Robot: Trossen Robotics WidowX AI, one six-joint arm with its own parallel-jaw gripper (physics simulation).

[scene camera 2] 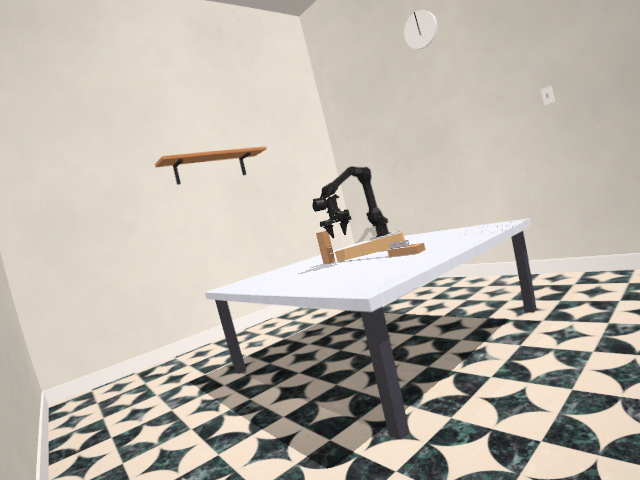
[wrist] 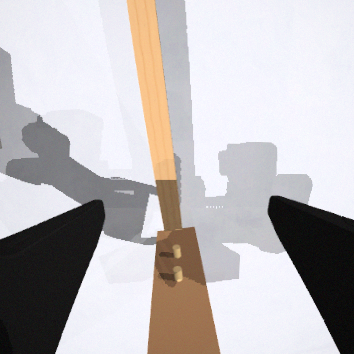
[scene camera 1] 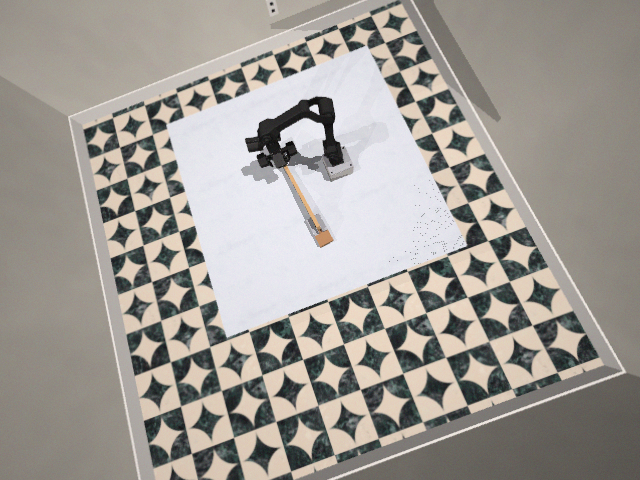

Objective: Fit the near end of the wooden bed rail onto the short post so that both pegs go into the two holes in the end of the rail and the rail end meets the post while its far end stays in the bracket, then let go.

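Seen in the pictures: gripper, fingertip midpoint: (scene camera 2: 339,236) (wrist: 187,206); arm's base at its link origin: (scene camera 2: 383,234) (scene camera 1: 336,159).
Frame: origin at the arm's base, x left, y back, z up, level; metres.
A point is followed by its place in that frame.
Observation:
The wooden bed rail (scene camera 1: 301,193) @[z 0.004, x 0.111, y -0.231 m] (scene camera 2: 364,248) @[z -0.025, x 0.082, y -0.250 m] (wrist: 151,90) @[z -0.007, x 0.001, y -0.252 m] has its far end in the grey bracket (scene camera 2: 399,243) @[z -0.031, x 0.301, y -0.220 m] at the brown far block (scene camera 1: 324,238) @[z -0.044, x 0.363, y -0.200 m] (scene camera 2: 412,250) @[z -0.061, x 0.372, y -0.238 m]. The short brown post (scene camera 2: 325,248) @[z 0.007, x -0.165, y -0.301 m] (wrist: 180,310) @[z 0.039, x -0.163, y -0.276 m] stands upright at the near end. Its two pegs (wrist: 177,262) @[z -0.016, x -0.163, y -0.275 m] show and point toward the rail side, outside the rail end. In the scene camera 2 view a narrow gap separates rail end and post. My gripper (scene camera 1: 278,156) @[z 0.057, x -0.058, y -0.274 m] (scene camera 2: 338,235) @[z 0.057, x -0.058, y -0.274 m] (wrist: 187,206) @[z 0.057, x -0.058, y -0.274 m] is open and empty, above the rail's near end, fingers on either side. The rail's end holes are hidden.
The white table (scene camera 1: 248,268) @[z -0.080, x 0.367, y -0.632 m] (scene camera 2: 289,284) @[z -0.080, x 0.022, y -0.695 m] carries everything. The arm's grey base (scene camera 1: 338,170) @[z 0.002, x 0.062, y -0.011 m] stands beside the rail. Arm shadows fall across the near end of the rail and the post. A wall shelf (scene camera 2: 211,156) hangs well away from the table.

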